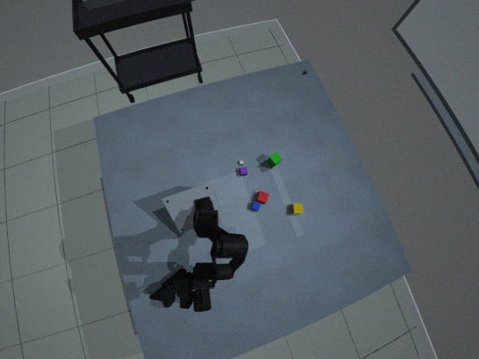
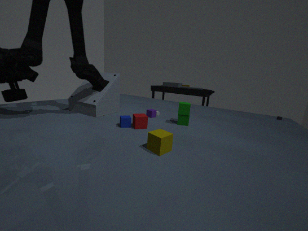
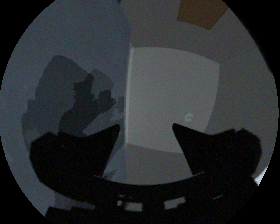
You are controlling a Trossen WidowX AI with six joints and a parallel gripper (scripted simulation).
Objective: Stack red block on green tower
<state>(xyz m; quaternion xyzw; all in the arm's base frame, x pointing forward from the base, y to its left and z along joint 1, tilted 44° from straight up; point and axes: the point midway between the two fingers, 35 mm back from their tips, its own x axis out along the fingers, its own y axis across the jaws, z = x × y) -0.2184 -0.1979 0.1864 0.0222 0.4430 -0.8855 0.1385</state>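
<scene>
The red block lies 51 cm ahead of my gripper tip, 24 cm to the left of it and 11 cm below it. The rest, counted from my gripper tip: small purple block (46 cm ahead, 39 cm to the left, 12 cm below); then blue block (47 cm ahead, 21 cm to the left, 11 cm below); then yellow block (66 cm ahead, 15 cm to the left, 11 cm below).
</scene>
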